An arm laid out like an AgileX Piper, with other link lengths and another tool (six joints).
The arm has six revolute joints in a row. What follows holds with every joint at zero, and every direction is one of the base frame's.
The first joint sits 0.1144 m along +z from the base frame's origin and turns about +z.
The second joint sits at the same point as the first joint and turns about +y.
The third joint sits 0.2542 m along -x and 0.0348 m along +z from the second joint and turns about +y.
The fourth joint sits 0.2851 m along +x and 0.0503 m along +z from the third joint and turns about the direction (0.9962, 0, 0.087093).
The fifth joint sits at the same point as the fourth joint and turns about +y.
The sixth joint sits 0.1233 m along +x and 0.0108 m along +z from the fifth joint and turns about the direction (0.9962, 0, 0.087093).
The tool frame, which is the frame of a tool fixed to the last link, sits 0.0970 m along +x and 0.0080 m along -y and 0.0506 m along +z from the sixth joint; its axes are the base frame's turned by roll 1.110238, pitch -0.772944 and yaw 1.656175 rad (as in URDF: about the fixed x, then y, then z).
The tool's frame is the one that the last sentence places.
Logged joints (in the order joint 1, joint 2, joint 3, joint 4, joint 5, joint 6), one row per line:
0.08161 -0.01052 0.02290 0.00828 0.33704 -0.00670
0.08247 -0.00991 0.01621 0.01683 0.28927 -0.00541
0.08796 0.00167 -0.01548 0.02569 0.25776 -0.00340
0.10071 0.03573 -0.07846 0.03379 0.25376 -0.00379
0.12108 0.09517 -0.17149 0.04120 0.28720 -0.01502
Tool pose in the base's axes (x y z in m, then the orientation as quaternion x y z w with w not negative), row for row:
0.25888 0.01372 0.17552 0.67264 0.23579 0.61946 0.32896
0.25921 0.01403 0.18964 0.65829 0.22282 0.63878 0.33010
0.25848 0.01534 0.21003 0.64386 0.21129 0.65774 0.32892
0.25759 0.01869 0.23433 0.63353 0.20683 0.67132 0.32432
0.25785 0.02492 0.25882 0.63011 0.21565 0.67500 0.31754
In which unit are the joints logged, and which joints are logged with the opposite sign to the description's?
The joints are logged in radians. Opposite sign: none.
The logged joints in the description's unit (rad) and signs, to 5 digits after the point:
0.08161 -0.01052 0.02290 0.00828 0.33704 -0.00670
0.08247 -0.00991 0.01621 0.01683 0.28927 -0.00541
0.08796 0.00167 -0.01548 0.02569 0.25776 -0.00340
0.10071 0.03573 -0.07846 0.03379 0.25376 -0.00379
0.12108 0.09517 -0.17149 0.04120 0.28720 -0.01502

